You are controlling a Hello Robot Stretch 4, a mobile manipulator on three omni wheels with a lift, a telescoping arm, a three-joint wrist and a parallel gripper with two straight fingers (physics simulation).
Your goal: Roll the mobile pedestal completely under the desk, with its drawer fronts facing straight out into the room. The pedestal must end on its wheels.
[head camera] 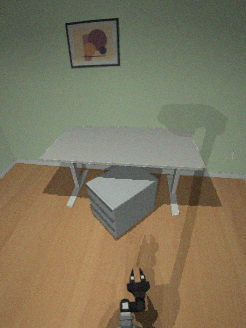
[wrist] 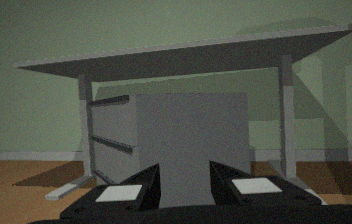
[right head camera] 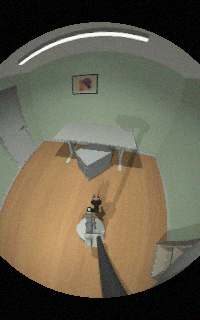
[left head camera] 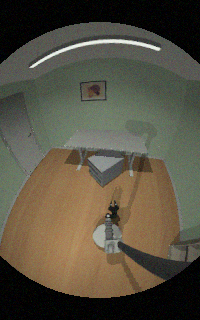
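Observation:
The grey pedestal (head camera: 135, 202) (left head camera: 111, 171) (right head camera: 98, 163) (wrist: 192, 135) stands upright, turned at an angle, its rear part under the desk (head camera: 125, 146) (left head camera: 107, 140) (right head camera: 95, 134) (wrist: 175, 56) and its front corner sticking out into the room. Its drawer fronts face the front left; its plain side faces the front right. Its wheels are hidden. My gripper (head camera: 137, 272) (left head camera: 114, 203) (right head camera: 96, 197) (wrist: 185, 177) is open and empty, low in front of the pedestal, apart from it. In the wrist view the plain side shows between and beyond the fingertips.
The desk's left leg (head camera: 76, 185) (wrist: 86, 125) and right leg (head camera: 174, 192) (wrist: 287, 115) stand on either side of the pedestal, with feet reaching forward. The wall is behind the desk. A box-like unit (right head camera: 162, 260) stands at the lower right, and a door (left head camera: 20, 130) is at the left.

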